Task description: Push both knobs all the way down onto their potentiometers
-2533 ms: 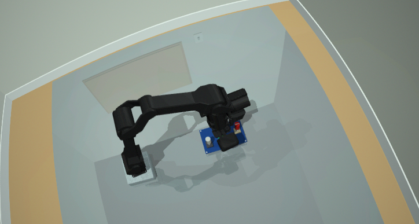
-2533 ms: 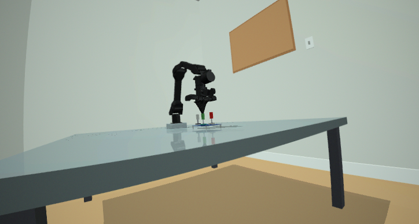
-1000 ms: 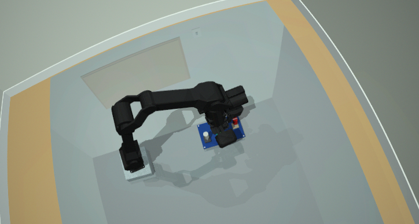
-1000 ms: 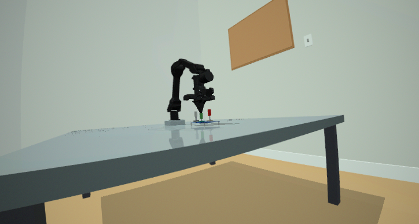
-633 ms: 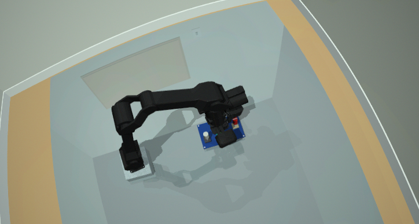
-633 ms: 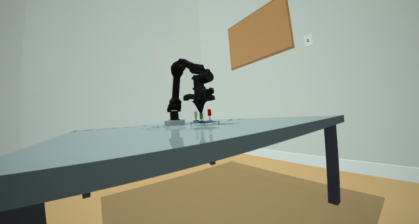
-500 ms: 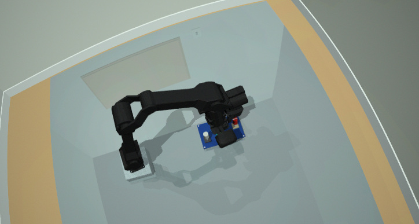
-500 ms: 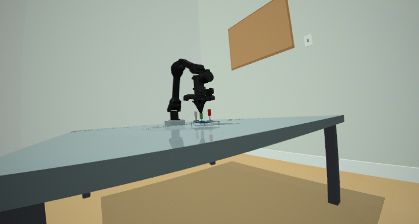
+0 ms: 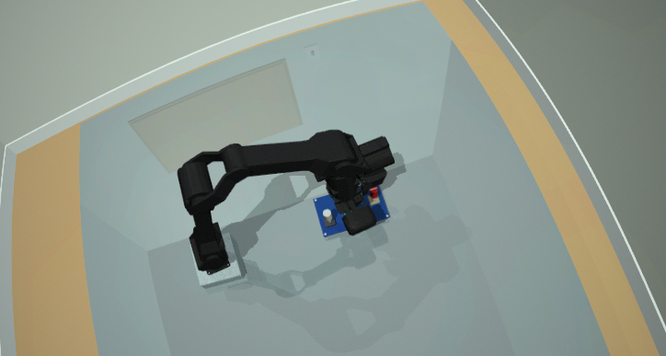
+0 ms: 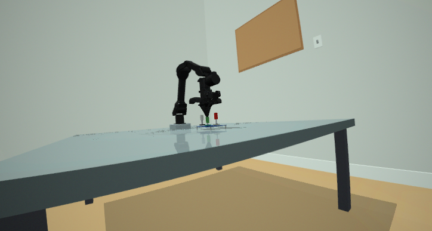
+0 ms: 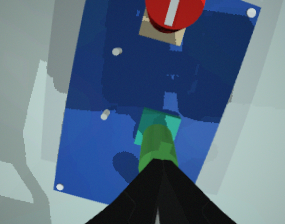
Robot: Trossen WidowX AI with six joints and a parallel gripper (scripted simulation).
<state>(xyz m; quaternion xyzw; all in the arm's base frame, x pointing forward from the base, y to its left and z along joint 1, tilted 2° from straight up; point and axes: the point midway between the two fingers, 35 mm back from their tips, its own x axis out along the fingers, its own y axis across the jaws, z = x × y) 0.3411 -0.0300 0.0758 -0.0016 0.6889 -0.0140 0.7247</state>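
My gripper tip is 20 mm above the green knob. Also, from my gripper tip: red knob (70 mm ahead).
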